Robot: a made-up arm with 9 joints. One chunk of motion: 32 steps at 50 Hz.
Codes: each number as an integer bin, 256 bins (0 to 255) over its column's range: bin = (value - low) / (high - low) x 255, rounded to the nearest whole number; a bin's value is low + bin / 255 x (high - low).
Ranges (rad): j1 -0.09..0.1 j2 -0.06..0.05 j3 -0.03..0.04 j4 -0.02..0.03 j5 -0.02..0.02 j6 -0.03..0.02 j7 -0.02..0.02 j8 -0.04..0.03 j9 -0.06..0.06
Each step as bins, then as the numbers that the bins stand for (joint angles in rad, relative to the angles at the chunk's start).
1 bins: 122 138 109 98 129 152 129 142 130
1 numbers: 0.0009 -0.0005 -0.0001 -0.0008 0.0002 -0.0002 0.0002 -0.0010 0.0012
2 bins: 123 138 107 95 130 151 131 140 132
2 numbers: 0.0016 -0.0005 -0.0006 -0.0014 0.0004 -0.0004 0.0005 -0.0016 0.0021
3 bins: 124 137 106 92 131 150 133 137 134
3 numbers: 0.0024 -0.0009 -0.0009 -0.0020 0.0005 -0.0006 0.0009 -0.0024 0.0031
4 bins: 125 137 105 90 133 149 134 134 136
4 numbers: 0.0031 -0.0009 -0.0012 -0.0024 0.0009 -0.0008 0.0010 -0.0032 0.0040
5 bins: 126 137 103 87 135 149 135 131 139
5 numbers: 0.0039 -0.0009 -0.0017 -0.0029 0.0012 -0.0008 0.0012 -0.0040 0.0054
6 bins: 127 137 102 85 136 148 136 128 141
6 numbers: 0.0046 -0.0009 -0.0020 -0.0033 0.0013 -0.0010 0.0013 -0.0049 0.0064
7 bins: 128 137 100 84 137 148 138 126 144
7 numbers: 0.0054 -0.0009 -0.0025 -0.0035 0.0015 -0.0010 0.0016 -0.0054 0.0078
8 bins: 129 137 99 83 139 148 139 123 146
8 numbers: 0.0061 -0.0009 -0.0028 -0.0037 0.0018 -0.0010 0.0018 -0.0062 0.0087
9 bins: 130 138 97 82 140 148 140 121 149
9 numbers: 0.0069 -0.0005 -0.0034 -0.0039 0.0020 -0.0010 0.0020 -0.0068 0.0101
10 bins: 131 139 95 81 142 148 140 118 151
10 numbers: 0.0076 0.0000 -0.0039 -0.0041 0.0023 -0.0010 0.0020 -0.0076 0.0111
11 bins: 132 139 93 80 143 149 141 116 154
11 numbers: 0.0084 0.0000 -0.0045 -0.0043 0.0024 -0.0008 0.0021 -0.0082 0.0125
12 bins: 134 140 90 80 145 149 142 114 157
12 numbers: 0.0098 0.0004 -0.0053 -0.0043 0.0027 -0.0008 0.0023 -0.0087 0.0139
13 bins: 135 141 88 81 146 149 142 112 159
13 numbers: 0.0106 0.0008 -0.0058 -0.0041 0.0029 -0.0008 0.0023 -0.0093 0.0148
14 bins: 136 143 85 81 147 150 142 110 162
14 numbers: 0.0113 0.0017 -0.0067 -0.0041 0.0031 -0.0006 0.0023 -0.0098 0.0162
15 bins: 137 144 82 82 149 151 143 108 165
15 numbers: 0.0121 0.0021 -0.0075 -0.0039 0.0034 -0.0004 0.0024 -0.0104 0.0176
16 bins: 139 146 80 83 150 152 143 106 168
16 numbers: 0.0136 0.0030 -0.0080 -0.0037 0.0035 -0.0002 0.0024 -0.0109 0.0191
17 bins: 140 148 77 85 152 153 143 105 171
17 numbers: 0.0143 0.0038 -0.0089 -0.0033 0.0038 0.0000 0.0024 -0.0112 0.0205
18 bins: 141 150 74 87 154 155 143 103 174
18 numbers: 0.0151 0.0047 -0.0097 -0.0029 0.0042 0.0004 0.0024 -0.0117 0.0219
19 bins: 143 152 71 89 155 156 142 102 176
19 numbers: 0.0165 0.0056 -0.0105 -0.0025 0.0043 0.0006 0.0023 -0.0120 0.0228
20 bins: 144 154 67 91 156 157 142 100 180
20 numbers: 0.0173 0.0064 -0.0116 -0.0022 0.0045 0.0008 0.0023 -0.0125 0.0247
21 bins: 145 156 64 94 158 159 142 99 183
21 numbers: 0.0180 0.0073 -0.0124 -0.0016 0.0048 0.0012 0.0023 -0.0128 0.0261
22 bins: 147 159 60 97 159 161 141 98 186
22 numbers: 0.0195 0.0086 -0.0135 -0.0010 0.0049 0.0016 0.0021 -0.0131 0.0275
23 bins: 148 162 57 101 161 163 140 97 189
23 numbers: 0.0203 0.0099 -0.0144 -0.0002 0.0053 0.0020 0.0020 -0.0134 0.0289
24 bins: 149 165 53 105 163 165 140 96 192
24 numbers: 0.0210 0.0112 -0.0155 0.0006 0.0056 0.0024 0.0020 -0.0136 0.0304
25 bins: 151 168 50 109 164 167 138 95 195
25 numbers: 0.0225 0.0125 -0.0163 0.0014 0.0057 0.0027 0.0016 -0.0139 0.0318
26 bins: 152 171 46 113 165 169 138 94 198
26 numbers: 0.0233 0.0138 -0.0174 0.0022 0.0059 0.0031 0.0016 -0.0142 0.0332
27 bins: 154 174 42 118 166 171 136 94 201
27 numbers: 0.0247 0.0151 -0.0185 0.0031 0.0060 0.0035 0.0013 -0.0142 0.0346
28 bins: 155 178 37 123 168 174 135 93 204
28 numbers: 0.0255 0.0168 -0.0198 0.0041 0.0064 0.0041 0.0012 -0.0145 0.0360
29 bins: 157 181 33 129 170 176 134 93 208
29 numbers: 0.0270 0.0181 -0.0209 0.0053 0.0067 0.0045 0.0010 -0.0145 0.0379
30 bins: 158 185 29 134 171 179 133 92 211
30 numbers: 0.0277 0.0198 -0.0220 0.0063 0.0068 0.0051 0.0009 -0.0147 0.0393
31 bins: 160 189 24 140 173 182 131 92 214
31 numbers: 0.0292 0.0215 -0.0234 0.0075 0.0071 0.0057 0.0005 -0.0147 0.0407
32 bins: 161 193 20 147 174 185 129 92 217
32 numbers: 0.0300 0.0233 -0.0245 0.0088 0.0073 0.0063 0.0002 -0.0147 0.0421
